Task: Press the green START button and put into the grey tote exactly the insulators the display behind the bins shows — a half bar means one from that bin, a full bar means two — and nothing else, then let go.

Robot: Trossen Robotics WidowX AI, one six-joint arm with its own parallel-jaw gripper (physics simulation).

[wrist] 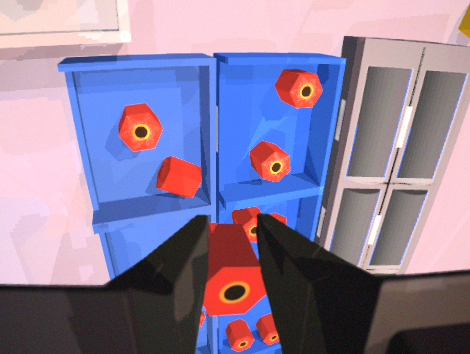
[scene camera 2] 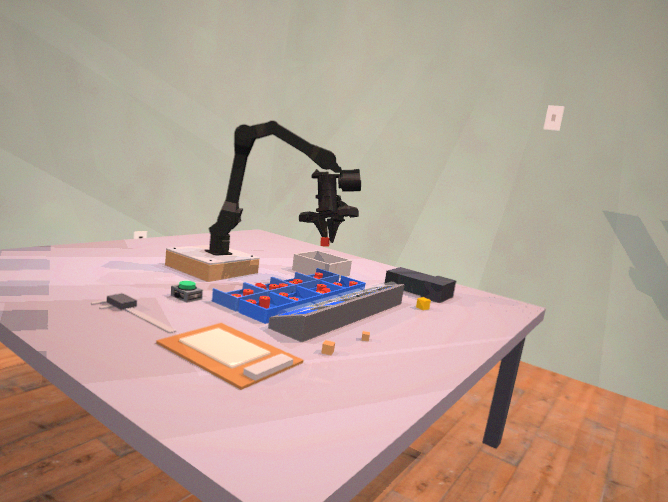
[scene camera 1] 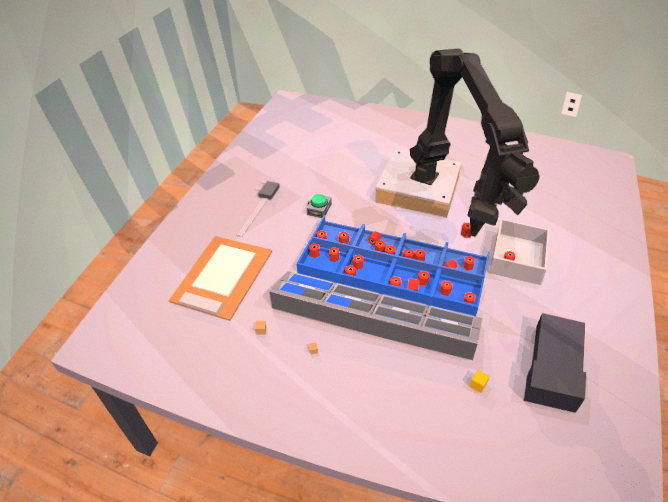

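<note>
My gripper [scene camera 1: 470, 231] [scene camera 2: 328, 239] [wrist: 232, 225] is shut on a red insulator [scene camera 1: 465, 230] [scene camera 2: 324, 241] [wrist: 234, 292], held in the air near the bins' tote end. The grey tote [scene camera 1: 517, 270] [scene camera 2: 307, 262] stands right of the bins, with one red insulator [scene camera 1: 509, 255] inside. The blue bins [scene camera 1: 372, 279] [scene camera 2: 224, 299] [wrist: 150, 61] form two rows and hold many red insulators. The display [scene camera 1: 372, 323] [scene camera 2: 351, 314] [wrist: 353, 65] shows, in its leftmost column, a full blue bar above a half bar; the second column has a half bar below. The green START button [scene camera 1: 318, 200] [scene camera 2: 186, 285] stands left of the arm base.
A black box [scene camera 1: 558, 356] [scene camera 2: 421, 283] stands right of the display. A yellow cube [scene camera 1: 479, 381] [scene camera 2: 423, 303] and two orange cubes [scene camera 1: 260, 327] [scene camera 1: 313, 348] lie in front of it. An orange clipboard [scene camera 1: 237, 302] [scene camera 2: 189, 347] and a grey caliper [scene camera 1: 268, 189] [scene camera 2: 121, 301] lie at the left.
</note>
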